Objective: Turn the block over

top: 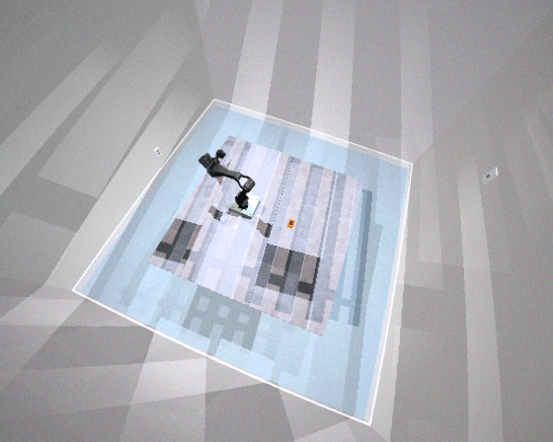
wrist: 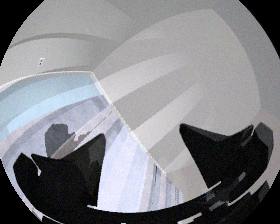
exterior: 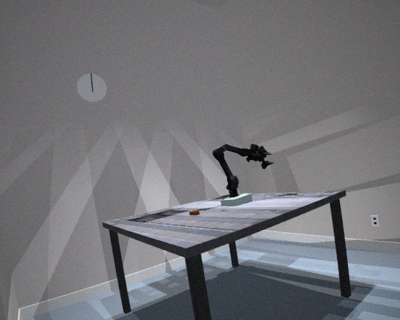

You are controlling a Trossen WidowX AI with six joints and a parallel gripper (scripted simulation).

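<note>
Right now the block is 600 mm ahead of my gripper tip, 320 mm to the right of it and 280 mm below it.
</note>
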